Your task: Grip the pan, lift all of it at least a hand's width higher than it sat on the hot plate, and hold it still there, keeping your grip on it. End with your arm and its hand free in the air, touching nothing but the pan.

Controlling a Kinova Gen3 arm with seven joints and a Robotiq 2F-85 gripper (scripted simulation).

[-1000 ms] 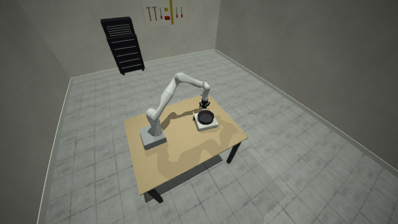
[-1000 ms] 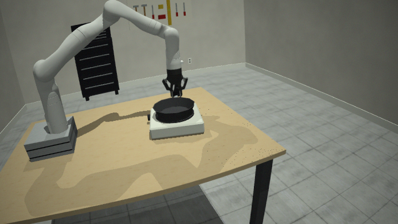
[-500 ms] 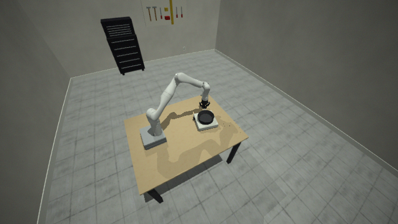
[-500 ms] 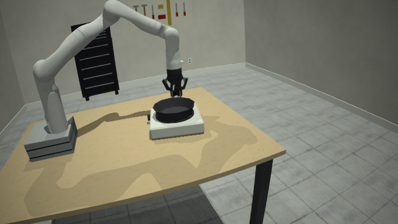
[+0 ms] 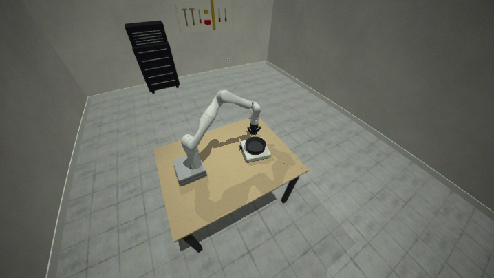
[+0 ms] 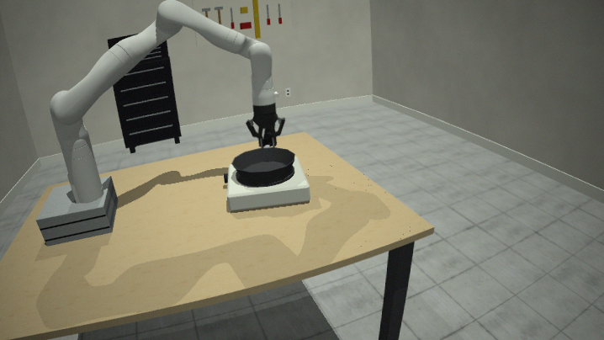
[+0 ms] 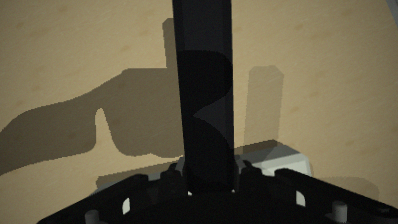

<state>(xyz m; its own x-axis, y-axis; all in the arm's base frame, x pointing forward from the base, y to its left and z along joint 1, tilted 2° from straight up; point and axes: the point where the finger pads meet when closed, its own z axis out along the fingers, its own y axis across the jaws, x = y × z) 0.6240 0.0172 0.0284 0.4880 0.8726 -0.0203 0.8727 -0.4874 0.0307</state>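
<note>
The black pan lies 7 cm to the right of my hand, 4 cm behind it and 1 cm below it. Round my hand: white hot plate: 12 cm to the right, 9 cm behind, 8 cm below.
</note>
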